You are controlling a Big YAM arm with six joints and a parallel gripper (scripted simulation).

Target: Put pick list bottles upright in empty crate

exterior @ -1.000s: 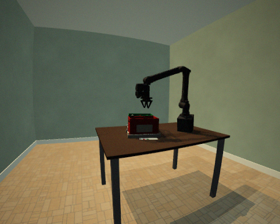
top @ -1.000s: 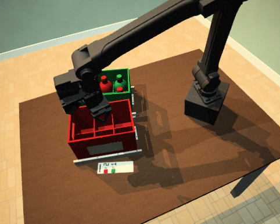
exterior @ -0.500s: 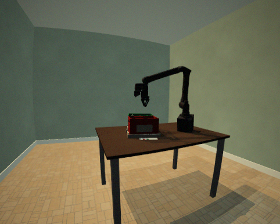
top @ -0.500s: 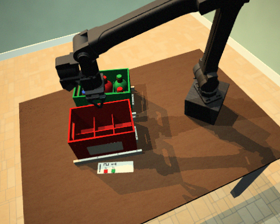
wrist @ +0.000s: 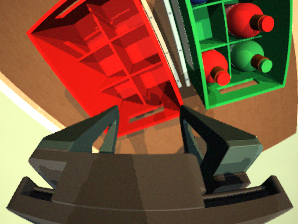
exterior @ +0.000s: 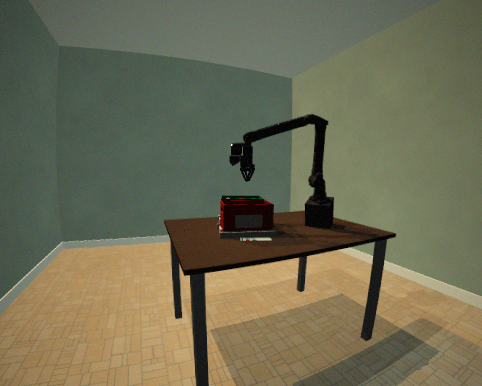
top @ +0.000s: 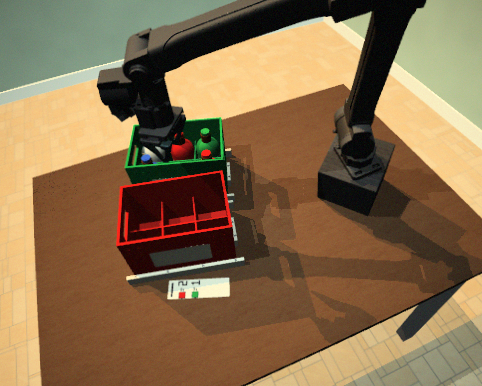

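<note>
My hand is 22 cm to the left of the red bottle, 21 cm above it and 4 cm past it. The rest, counted from my hand: blue-capped bottle 21 cm below, 15 cm to the right, 7 cm ahead; red crate 22 cm below, 6 cm to the left, 3 cm ahead; green crate 22 cm below, 17 cm to the right, 2 cm behind.
</note>
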